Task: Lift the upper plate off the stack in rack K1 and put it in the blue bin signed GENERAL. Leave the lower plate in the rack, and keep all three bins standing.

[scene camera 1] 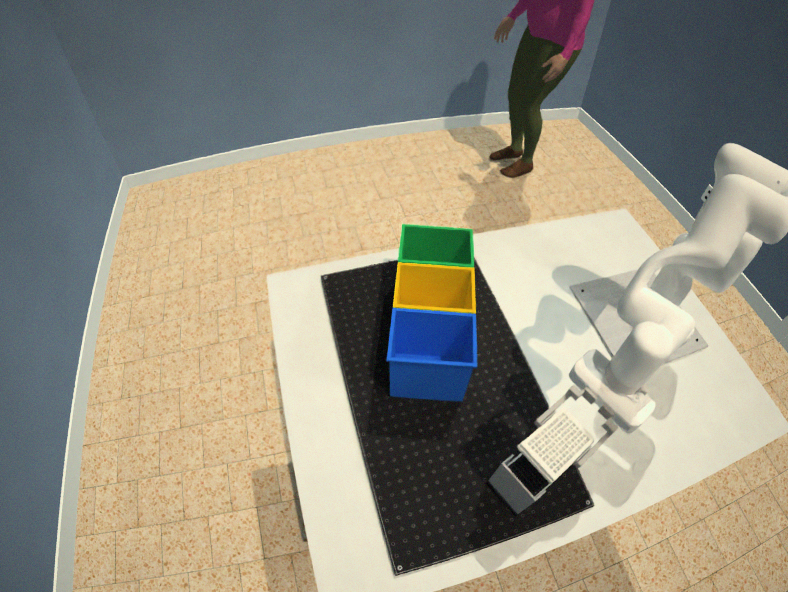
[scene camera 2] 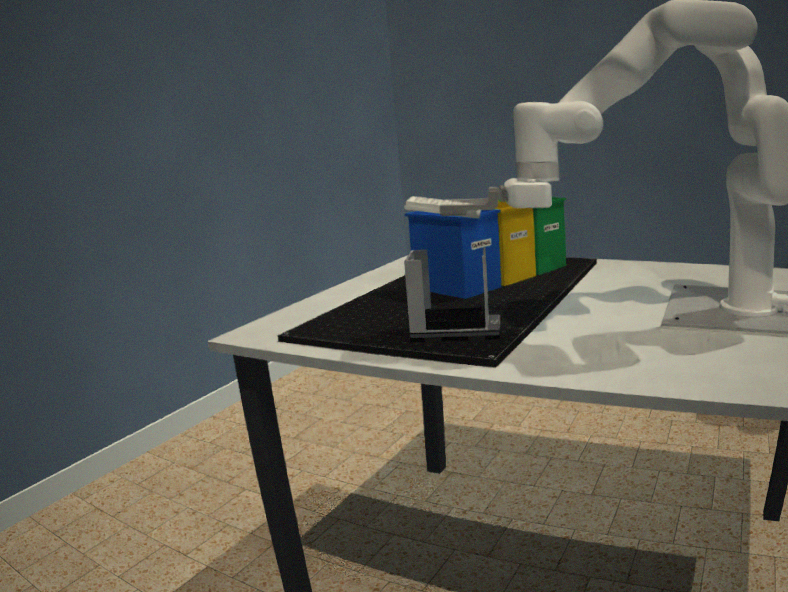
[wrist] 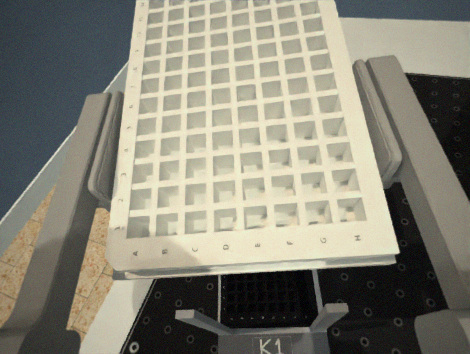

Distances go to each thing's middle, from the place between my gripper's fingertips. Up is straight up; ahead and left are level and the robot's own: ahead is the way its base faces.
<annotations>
I see the blue bin [scene camera 1: 431, 354] 170 mm ahead of my hand, 280 mm to the right of it and 140 mm below it. The rest, counted from my hand: yellow bin [scene camera 1: 418, 286] 140 mm ahead, 410 mm to the right, 140 mm below; then black plate [scene camera 2: 448, 318] 200 mm below; then white plate [scene camera 1: 552, 448] right at my hand.
</annotations>
